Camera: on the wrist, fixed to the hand. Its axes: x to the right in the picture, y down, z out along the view.
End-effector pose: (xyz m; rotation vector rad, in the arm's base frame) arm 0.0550 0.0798 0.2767 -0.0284 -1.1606 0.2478
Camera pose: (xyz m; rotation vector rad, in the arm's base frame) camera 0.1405 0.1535 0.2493 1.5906 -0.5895 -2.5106
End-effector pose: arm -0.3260 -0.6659 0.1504 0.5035 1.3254 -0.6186
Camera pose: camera -0.3529 -0.5602 0.1102 1.9128 -0.3920 2.1399
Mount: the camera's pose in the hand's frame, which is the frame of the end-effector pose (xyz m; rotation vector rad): 0.0226 0.0605 -0.0966 -0.1214 -0.5505 -2.9912
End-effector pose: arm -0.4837 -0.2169 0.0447 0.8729 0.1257 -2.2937
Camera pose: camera -0.4048 -0.2462 -0.0354 0.4319 -0.6489 0.9157
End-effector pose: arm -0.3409 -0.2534 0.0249 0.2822 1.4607 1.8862
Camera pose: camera -0.4366 -0.3170 0.0421 -0.9150 0.0861 -0.6674
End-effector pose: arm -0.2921 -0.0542 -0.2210 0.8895 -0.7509 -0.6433
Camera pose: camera -0.1912 0.0005 -0.2025 -0.7345 -0.6839 2.3225
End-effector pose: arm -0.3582 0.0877 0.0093 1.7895 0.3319 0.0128
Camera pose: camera -0.3413 0.1724 0.0871 -0.3766 1.9534 -2.1872
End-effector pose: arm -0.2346 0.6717 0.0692 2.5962 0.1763 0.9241
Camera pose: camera -0.2785 0.6511 0.1748 0.0904 2.2013 -0.8521
